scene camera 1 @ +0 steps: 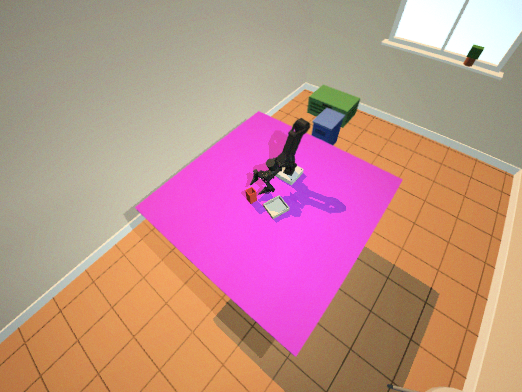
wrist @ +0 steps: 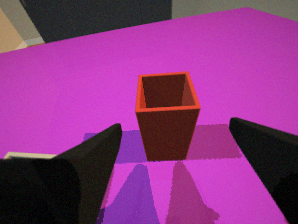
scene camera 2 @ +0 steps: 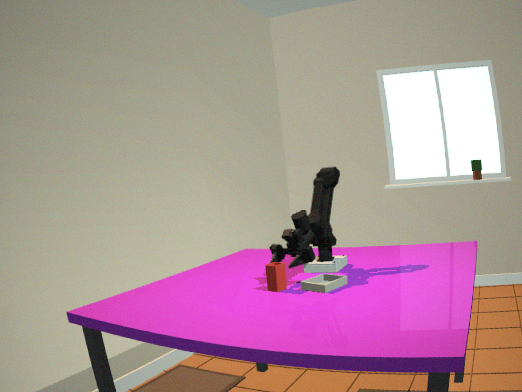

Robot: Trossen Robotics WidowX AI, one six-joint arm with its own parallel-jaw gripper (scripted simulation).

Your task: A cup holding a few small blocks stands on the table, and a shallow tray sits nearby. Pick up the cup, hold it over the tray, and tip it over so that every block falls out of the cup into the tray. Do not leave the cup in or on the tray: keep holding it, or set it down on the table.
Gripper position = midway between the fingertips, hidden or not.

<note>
The gripper point(scene camera 2: 279, 266) is open, with nothing in its grasp. Also in view: a red square cup point(wrist: 167, 108).
The gripper shows as well in the wrist view point(wrist: 174, 125).
</note>
